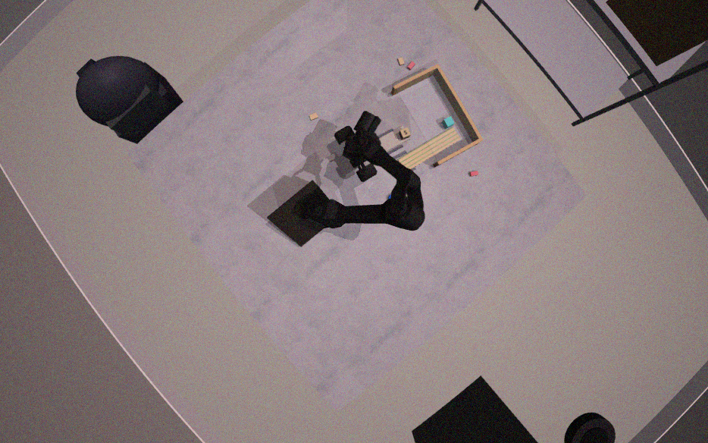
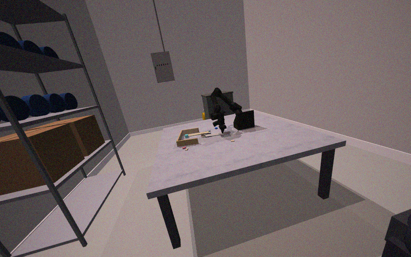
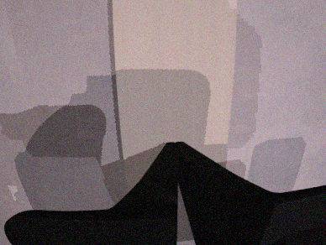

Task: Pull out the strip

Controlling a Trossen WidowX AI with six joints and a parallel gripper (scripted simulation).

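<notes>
Now: gripper tip 90 mm short of the pale strip. Round my gripper tip: labelled cube: 200 mm ahead, 20 mm above, 10 mm to the right.
</notes>
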